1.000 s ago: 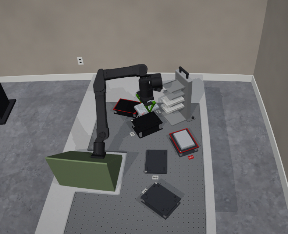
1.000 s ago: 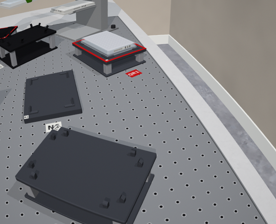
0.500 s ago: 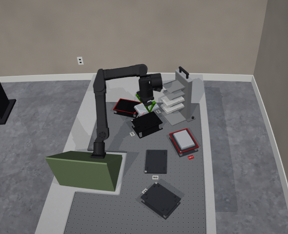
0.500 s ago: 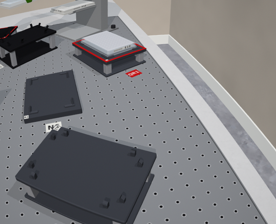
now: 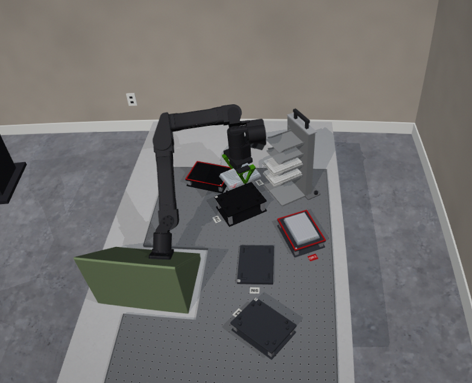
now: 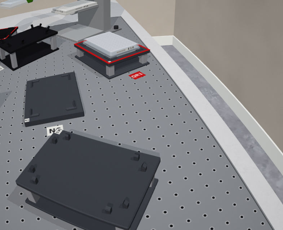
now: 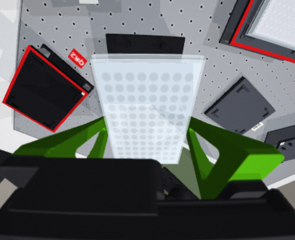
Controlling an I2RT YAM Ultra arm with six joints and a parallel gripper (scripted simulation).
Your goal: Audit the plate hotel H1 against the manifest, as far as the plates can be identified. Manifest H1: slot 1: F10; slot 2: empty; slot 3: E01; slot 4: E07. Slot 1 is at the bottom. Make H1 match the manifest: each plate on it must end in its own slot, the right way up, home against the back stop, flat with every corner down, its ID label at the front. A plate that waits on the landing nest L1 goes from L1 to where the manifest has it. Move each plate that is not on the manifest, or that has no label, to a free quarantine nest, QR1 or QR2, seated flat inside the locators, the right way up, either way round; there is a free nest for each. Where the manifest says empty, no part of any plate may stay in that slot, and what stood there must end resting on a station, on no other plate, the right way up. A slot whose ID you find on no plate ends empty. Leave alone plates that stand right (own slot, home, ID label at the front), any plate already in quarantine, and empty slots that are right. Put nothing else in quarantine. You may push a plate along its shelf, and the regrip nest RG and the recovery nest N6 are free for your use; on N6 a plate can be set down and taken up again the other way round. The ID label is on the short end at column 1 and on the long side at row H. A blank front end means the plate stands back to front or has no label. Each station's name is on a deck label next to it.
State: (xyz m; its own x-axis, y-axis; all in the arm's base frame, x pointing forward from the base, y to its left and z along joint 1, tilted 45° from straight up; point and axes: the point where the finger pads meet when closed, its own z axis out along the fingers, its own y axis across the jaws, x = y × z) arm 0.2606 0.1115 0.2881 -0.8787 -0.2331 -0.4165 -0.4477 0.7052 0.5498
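The red-rimmed nest QR2 lies 180 mm to the left of my hand, 140 mm below it and 130 mm behind it. From my hand the other things lie so: plate hotel H1: 240 mm ahead, 110 mm to the left, 30 mm below; H1 deck label: 180 mm below, 150 mm to the left, 80 mm ahead; black regrip nest RG: 120 mm below.
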